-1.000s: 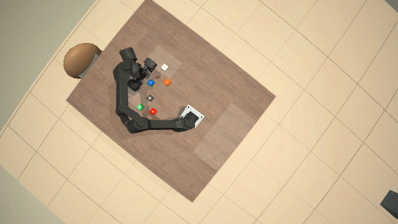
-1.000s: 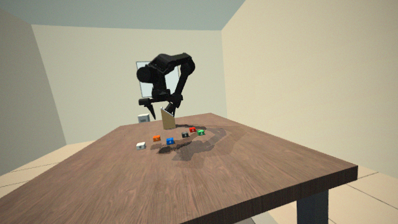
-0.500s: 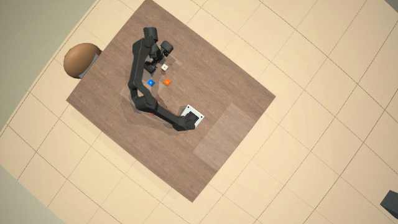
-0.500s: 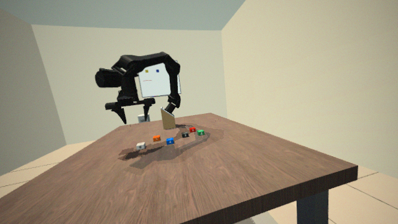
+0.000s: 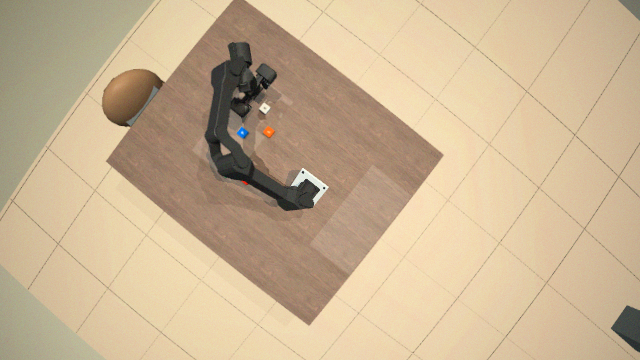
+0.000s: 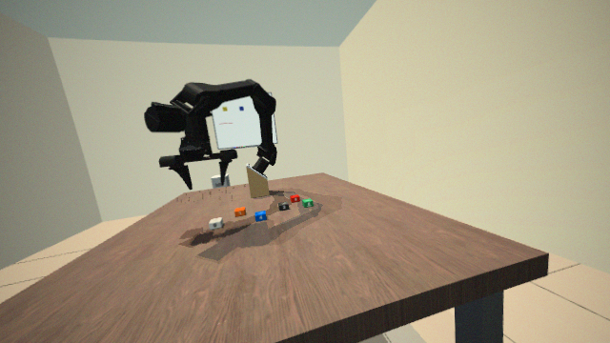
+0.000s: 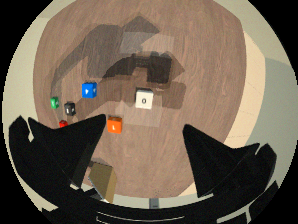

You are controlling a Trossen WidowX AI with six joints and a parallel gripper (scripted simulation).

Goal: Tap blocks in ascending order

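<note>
Now: the white block 11 cm below my gripper tip and 1 cm behind it. The rest, counted from my gripper tip: blue block 14 cm to the left, 11 cm below; black block 22 cm to the left, 11 cm below, 6 cm behind; orange block 11 cm below, 8 cm behind, 7 cm to the left.
</note>
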